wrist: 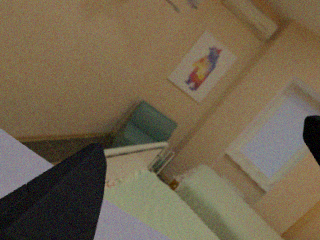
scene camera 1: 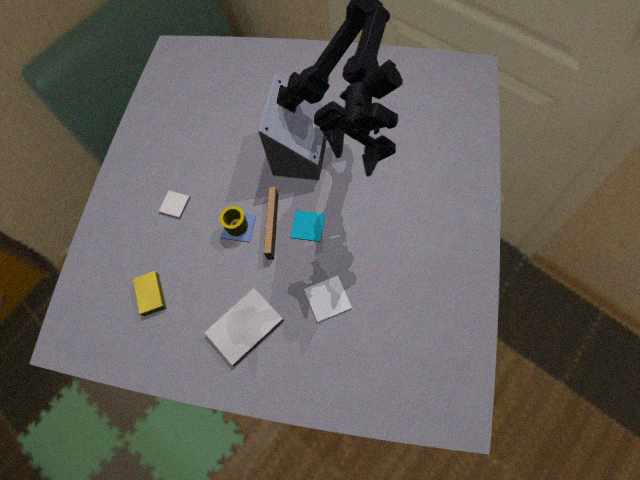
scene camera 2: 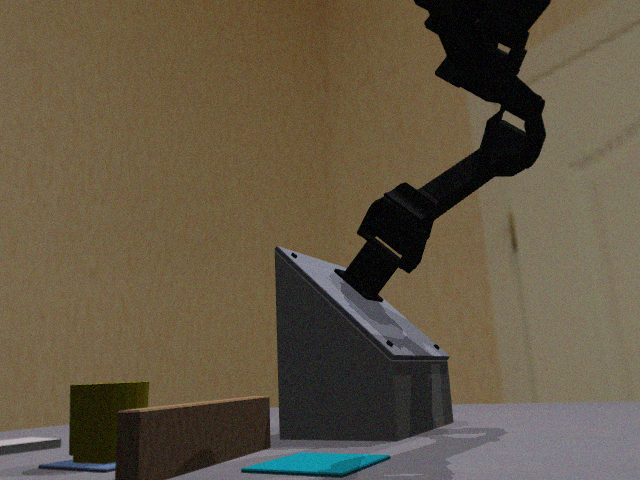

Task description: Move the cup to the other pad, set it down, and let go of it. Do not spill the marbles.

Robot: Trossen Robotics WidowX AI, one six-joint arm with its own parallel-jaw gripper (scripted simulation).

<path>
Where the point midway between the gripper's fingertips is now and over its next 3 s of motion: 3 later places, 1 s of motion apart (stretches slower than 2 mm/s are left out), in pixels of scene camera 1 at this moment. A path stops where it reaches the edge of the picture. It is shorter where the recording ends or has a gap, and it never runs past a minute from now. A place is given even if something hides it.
My gripper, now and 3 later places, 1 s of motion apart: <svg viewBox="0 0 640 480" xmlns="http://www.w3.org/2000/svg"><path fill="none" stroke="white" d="M354 166L242 217L238 209L241 214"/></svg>
</path>
